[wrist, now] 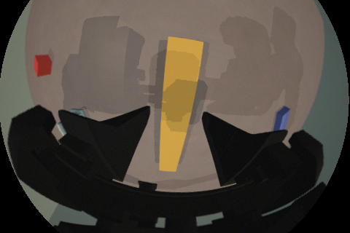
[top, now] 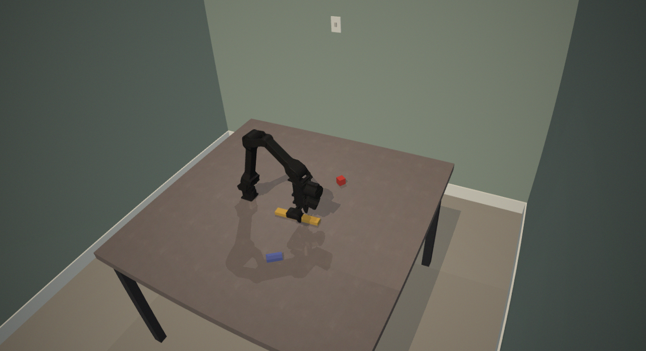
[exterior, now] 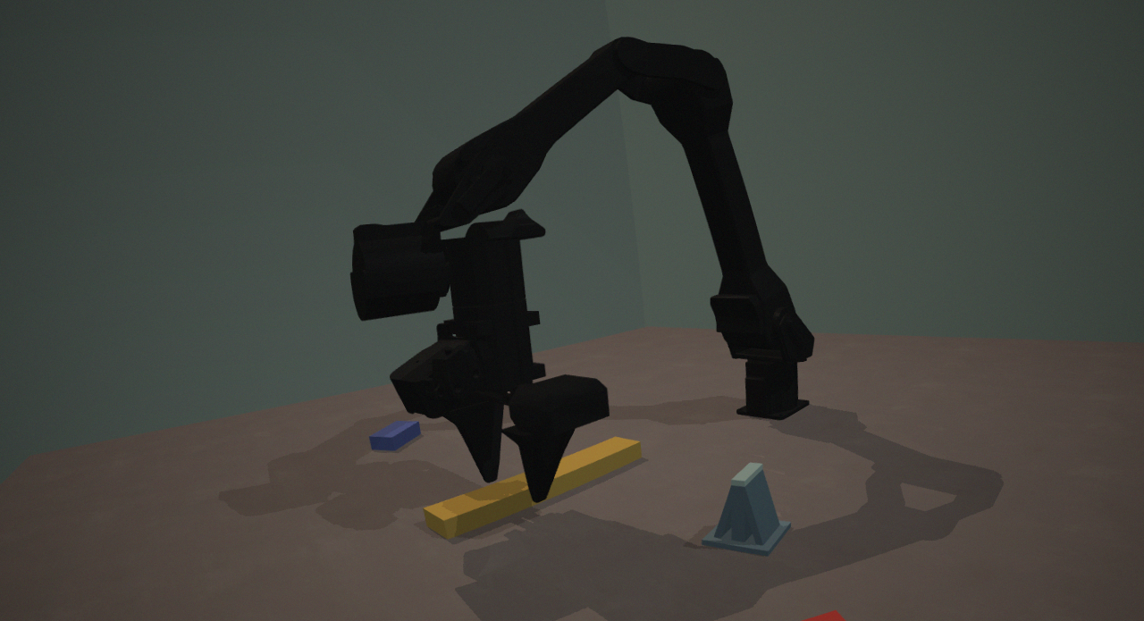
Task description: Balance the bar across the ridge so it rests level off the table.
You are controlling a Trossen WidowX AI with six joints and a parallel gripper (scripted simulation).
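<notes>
Right now the yellow bar is 30 mm behind my gripper tip. The rest, counted from my gripper tip: blue block: 260 mm to the right, 10 mm ahead; red cube: 300 mm to the left, 40 mm ahead, 10 mm above.
</notes>
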